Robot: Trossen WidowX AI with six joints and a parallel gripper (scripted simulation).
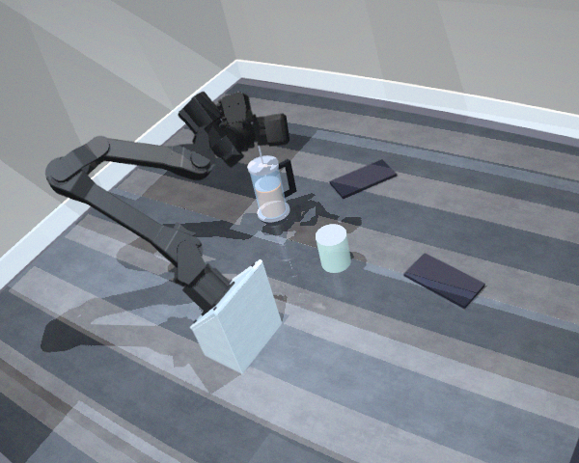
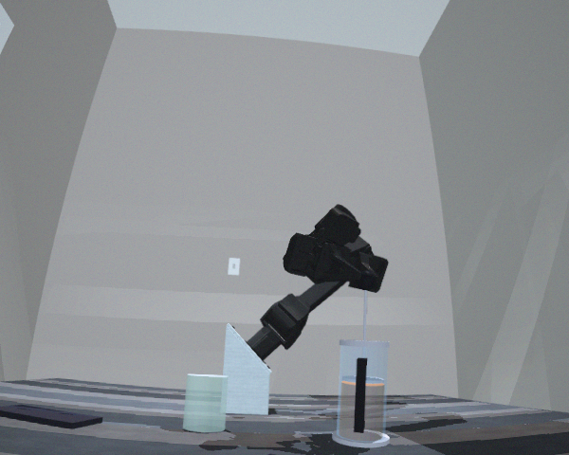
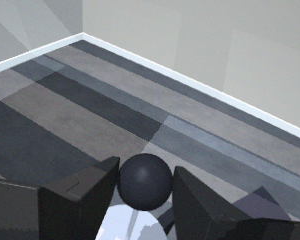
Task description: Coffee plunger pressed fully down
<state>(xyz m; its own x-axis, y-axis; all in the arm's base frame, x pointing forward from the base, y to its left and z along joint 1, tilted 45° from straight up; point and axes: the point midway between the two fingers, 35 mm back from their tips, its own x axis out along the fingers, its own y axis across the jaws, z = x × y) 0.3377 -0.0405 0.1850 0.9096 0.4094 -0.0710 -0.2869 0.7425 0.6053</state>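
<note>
Now: the coffee press 1 cm to the right of my gripper tip and 12 cm below it.
</note>
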